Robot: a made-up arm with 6 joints.
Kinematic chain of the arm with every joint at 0, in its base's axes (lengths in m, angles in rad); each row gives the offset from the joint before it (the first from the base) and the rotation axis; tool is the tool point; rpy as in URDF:
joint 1: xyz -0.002 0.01 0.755 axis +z
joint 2: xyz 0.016 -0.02 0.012 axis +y
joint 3: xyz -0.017 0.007 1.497 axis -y
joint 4: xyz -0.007 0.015 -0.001 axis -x
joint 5: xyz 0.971 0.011 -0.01 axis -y
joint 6: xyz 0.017 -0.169 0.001 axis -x
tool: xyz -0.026 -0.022 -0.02 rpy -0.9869 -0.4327 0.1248
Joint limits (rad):
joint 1: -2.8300..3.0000
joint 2: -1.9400..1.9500
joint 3: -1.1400..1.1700
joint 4: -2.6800..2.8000
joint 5: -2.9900..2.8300
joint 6: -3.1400..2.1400
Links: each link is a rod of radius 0.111 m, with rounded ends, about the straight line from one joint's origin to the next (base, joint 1, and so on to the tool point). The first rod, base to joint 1, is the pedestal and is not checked.
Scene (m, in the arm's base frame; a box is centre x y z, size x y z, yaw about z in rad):
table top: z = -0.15
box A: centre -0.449 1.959 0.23 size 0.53 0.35 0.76 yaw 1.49
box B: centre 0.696 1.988 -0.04 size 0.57 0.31 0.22 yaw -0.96
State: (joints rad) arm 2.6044 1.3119 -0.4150 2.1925 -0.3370 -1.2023
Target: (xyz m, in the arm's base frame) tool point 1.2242 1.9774 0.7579
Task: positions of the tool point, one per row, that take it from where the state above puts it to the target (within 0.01 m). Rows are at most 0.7 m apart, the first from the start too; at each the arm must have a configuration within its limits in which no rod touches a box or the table.
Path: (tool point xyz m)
1: -1.3659 1.0068 0.5206
2: -1.3355 1.2848 0.9246
3: -1.0145 1.6884 0.9483
4: -0.5697 1.9942 0.9785
5: -0.0352 2.1646 1.0138
6: 0.6001 2.1740 0.8897
7: 1.2242 1.9774 0.7579

